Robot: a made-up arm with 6 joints. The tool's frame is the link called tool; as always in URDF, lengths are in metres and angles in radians. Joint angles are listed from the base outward.
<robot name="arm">
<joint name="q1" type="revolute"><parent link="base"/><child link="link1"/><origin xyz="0 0 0.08" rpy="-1.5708 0 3.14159"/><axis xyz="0 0 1"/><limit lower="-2.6" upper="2.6"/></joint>
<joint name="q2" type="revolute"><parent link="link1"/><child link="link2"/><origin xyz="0.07 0.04 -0.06" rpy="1.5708 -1.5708 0"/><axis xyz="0 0 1"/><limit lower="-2.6" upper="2.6"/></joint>
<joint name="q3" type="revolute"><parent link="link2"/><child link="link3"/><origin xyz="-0.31 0.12 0" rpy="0 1.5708 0"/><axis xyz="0 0 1"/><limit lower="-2.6" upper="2.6"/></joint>
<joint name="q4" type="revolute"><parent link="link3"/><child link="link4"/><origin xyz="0.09 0.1 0.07" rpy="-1.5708 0 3.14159"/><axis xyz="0 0 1"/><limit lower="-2.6" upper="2.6"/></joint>
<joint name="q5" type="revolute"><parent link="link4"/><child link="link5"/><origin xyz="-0.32 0.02 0.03" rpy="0 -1.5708 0"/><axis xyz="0 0 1"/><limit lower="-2.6" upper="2.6"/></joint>
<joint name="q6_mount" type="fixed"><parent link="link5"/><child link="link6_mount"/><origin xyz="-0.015 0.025 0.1"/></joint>
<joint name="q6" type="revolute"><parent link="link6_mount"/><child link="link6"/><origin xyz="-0.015 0.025 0.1" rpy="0 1.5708 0"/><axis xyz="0 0 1"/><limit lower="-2.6" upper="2.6"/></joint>
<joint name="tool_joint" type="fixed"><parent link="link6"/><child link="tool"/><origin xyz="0.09 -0.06 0" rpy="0 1.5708 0"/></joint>
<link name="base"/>
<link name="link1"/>
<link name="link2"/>
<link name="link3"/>
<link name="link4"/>
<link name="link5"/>
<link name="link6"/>
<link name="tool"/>
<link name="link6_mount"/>
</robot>
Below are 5 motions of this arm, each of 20 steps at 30 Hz.
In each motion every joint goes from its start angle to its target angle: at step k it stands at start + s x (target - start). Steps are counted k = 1, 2, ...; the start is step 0. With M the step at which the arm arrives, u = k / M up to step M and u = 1 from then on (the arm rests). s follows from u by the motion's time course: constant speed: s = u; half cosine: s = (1 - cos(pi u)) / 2; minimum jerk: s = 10 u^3 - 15 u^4 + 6 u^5.
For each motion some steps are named. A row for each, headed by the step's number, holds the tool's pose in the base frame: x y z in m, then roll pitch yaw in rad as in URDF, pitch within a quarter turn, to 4 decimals.
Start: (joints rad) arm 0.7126 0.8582 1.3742 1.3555 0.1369 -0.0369
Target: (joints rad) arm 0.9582 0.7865 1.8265 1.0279 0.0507 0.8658
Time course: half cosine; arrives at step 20
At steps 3, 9, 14, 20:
3: 0.1934 0.1934 0.2832 2.6588 -0.8961 3.1214
9: 0.1580 0.2576 0.3365 2.3292 -0.7168 -3.0238
14: 0.0947 0.3173 0.3943 2.0527 -0.5194 -2.9318
20: 0.0472 0.3464 0.4236 1.9150 -0.4052 -2.8920

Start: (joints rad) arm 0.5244 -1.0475 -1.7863 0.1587 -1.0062 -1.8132
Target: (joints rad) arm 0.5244 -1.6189 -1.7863 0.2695 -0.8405 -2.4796
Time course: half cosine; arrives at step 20
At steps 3, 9, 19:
3: -0.1661 0.6504 -0.0082 -2.9819 0.1274 0.6654
9: -0.0831 0.6664 0.0623 -2.6688 0.1321 0.5234
19: 0.0564 0.6431 0.1762 -2.1693 0.1604 0.3126

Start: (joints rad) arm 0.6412 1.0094 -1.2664 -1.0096 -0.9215 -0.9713
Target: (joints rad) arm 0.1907 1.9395 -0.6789 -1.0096 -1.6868 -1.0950
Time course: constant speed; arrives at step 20
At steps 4, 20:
4: -0.4920 0.1782 -0.5834 1.7892 0.1713 1.6013
20: -0.6626 -0.1886 -0.4256 1.9434 -0.6318 2.8680

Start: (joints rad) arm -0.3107 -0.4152 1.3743 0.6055 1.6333 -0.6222
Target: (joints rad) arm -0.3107 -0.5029 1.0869 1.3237 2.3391 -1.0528
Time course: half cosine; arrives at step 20
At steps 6, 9, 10, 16, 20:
6: 0.3334 -0.2599 -0.1775 1.9839 -0.2597 -2.7668
9: 0.2586 -0.2951 -0.1721 2.1290 -0.2020 -2.9741
10: 0.2311 -0.3054 -0.1673 2.1860 -0.1794 -3.0463
16: 0.0904 -0.3368 -0.1172 2.5150 -0.0401 2.9036
20: 0.0589 -0.3386 -0.0993 2.6001 -0.0010 2.8378

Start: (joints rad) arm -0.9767 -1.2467 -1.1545 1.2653 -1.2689 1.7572
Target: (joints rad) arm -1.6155 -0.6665 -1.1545 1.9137 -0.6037 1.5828
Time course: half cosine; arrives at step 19
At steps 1, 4, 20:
1: -0.2667 0.1881 0.2776 0.7807 0.4010 2.1629
4: -0.2556 0.1509 0.3029 0.8308 0.3102 2.2946
20: -0.0774 -0.1663 0.2632 0.3439 -0.2877 -3.0857

